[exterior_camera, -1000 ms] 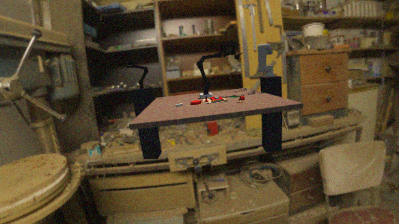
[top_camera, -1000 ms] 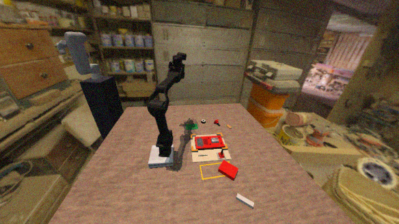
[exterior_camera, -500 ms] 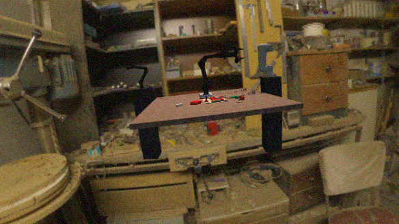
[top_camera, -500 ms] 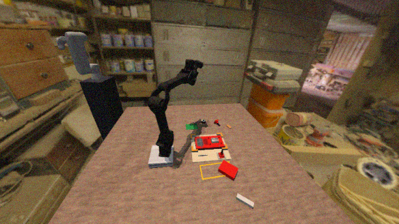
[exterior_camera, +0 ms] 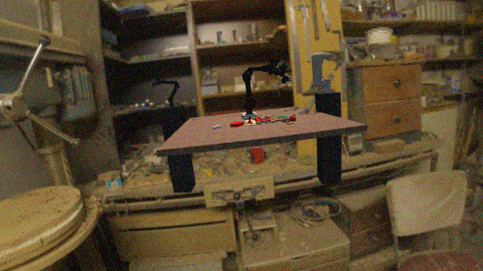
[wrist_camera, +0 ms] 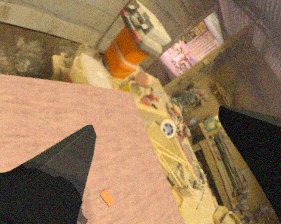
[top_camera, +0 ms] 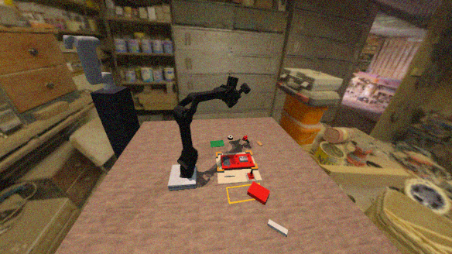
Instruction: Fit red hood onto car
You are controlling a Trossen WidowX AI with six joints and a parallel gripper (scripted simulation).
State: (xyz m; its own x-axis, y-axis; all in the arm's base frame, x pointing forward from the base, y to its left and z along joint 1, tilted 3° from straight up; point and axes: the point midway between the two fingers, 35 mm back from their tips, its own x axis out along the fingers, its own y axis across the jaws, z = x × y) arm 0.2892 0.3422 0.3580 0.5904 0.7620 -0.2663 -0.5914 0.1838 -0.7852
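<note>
The red hood lies 47 cm to the right of my gripper tip, 34 cm below it and 6 cm ahead of it. Also, from my gripper tip: green patch: 35 cm below, 17 cm behind, 8 cm to the right; dark ring: 35 cm below, 6 cm behind, 1 cm to the right.
</note>
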